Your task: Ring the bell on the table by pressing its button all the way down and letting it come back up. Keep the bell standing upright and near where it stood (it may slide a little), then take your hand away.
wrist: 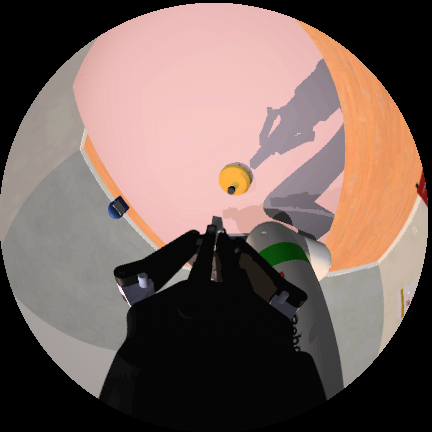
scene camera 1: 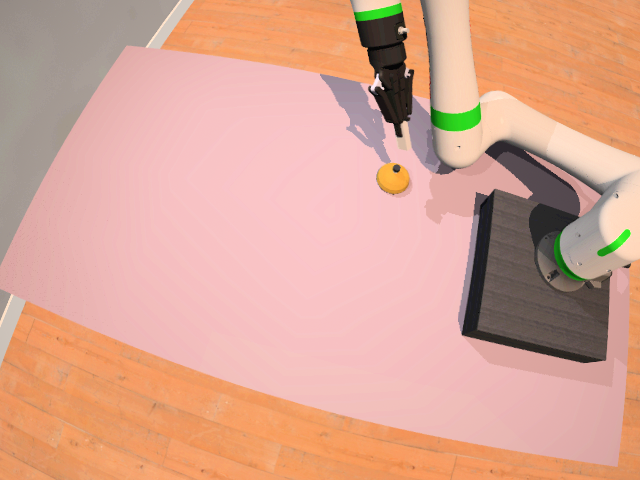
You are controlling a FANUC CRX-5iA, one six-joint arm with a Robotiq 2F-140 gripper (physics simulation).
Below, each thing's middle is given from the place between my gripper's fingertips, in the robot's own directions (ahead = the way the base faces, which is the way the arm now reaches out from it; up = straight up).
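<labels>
There is the round bell [scene camera 1: 389, 181], and I see it 13 cm below my hand and 1 cm to the right of my hand.
</labels>
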